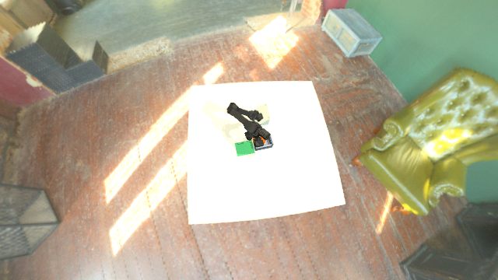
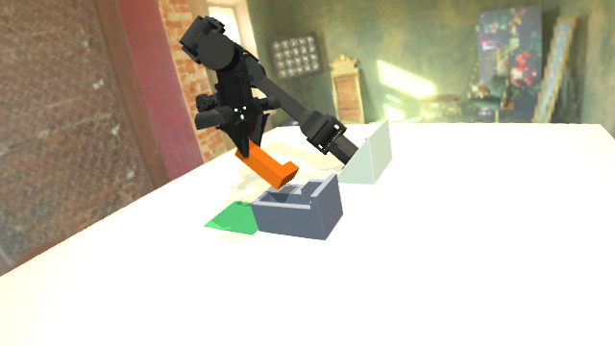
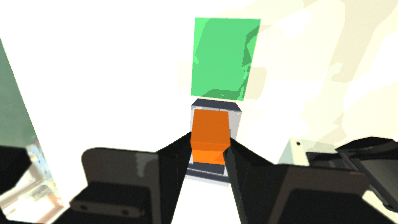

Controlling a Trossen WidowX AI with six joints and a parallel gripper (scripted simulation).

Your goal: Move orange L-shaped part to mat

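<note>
The orange L-shaped part lies 10 mm behind my gripper tip, 30 mm to the left of it and 30 mm below it. From my gripper tip the other things lie so: green mat 10 mm behind, 90 mm to the right, 160 mm below.
</note>
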